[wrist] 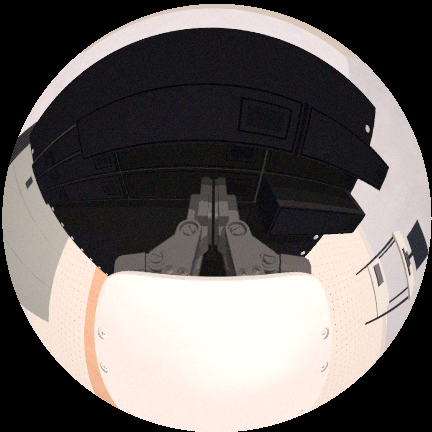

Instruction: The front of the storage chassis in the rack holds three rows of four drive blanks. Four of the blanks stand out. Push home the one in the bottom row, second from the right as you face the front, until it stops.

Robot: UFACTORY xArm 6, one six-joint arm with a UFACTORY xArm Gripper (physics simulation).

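Observation:
The bottom-row blank, second from the right [160, 187], is a dark panel with a small square latch near its right end. Its face looks level with its left neighbour and the row above. The bottom right blank [315, 220] stands well out, its side and top showing. In the top row, the blank second from the right [185, 122] and the rightmost one [337, 142] also stand out. My gripper [212, 192] is shut and empty. Its fingertips are in front of the target's face, left of the latch, and hide part of it; contact cannot be told.
The black chassis [210, 55] fills the upper view. The protruding bottom right blank is close to the right of my fingers. A grey cabinet [30, 240] is at the left, a dotted pale surface [350, 280] lies below right, and a light frame with dark bars [401, 257] is far right.

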